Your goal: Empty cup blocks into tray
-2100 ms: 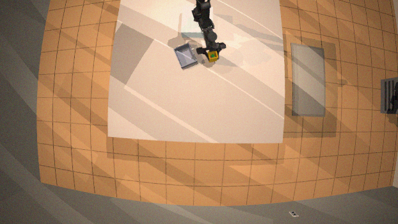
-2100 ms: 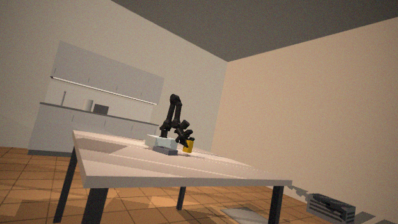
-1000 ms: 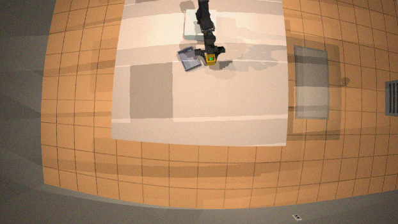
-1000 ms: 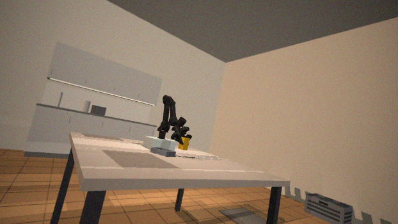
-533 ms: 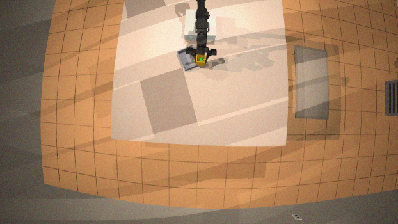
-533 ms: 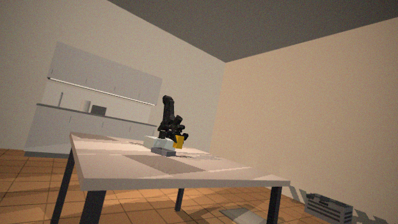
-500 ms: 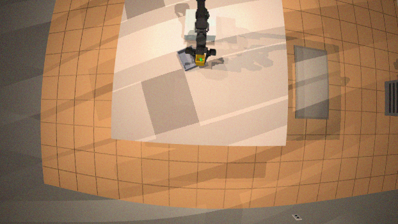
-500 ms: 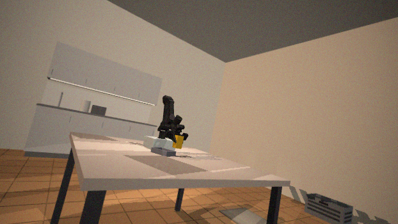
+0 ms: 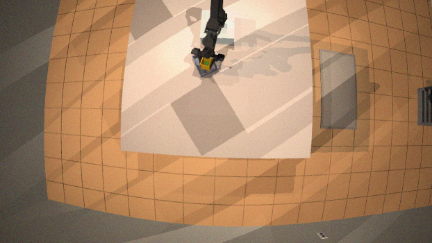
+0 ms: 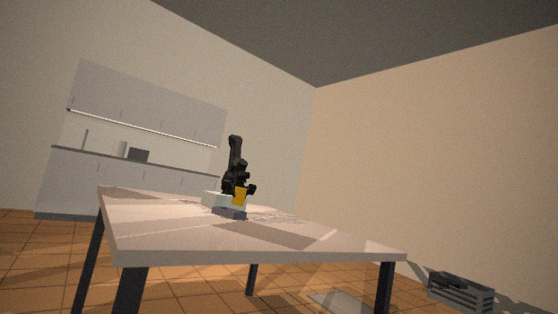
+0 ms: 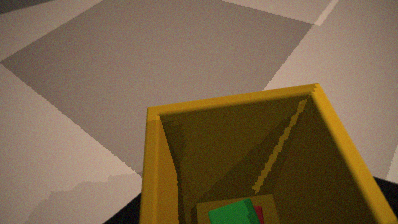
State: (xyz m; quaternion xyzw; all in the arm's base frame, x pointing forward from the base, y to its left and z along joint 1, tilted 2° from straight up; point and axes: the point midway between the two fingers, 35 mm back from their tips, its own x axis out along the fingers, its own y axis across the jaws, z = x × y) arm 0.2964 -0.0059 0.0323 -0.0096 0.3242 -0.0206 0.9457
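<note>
Now: gripper tip 20 mm past the yellow square cup and 20 mm above it. The rest, counted from my gripper tip: green block (30 mm behind); red block (20 mm behind, 10 mm below).
</note>
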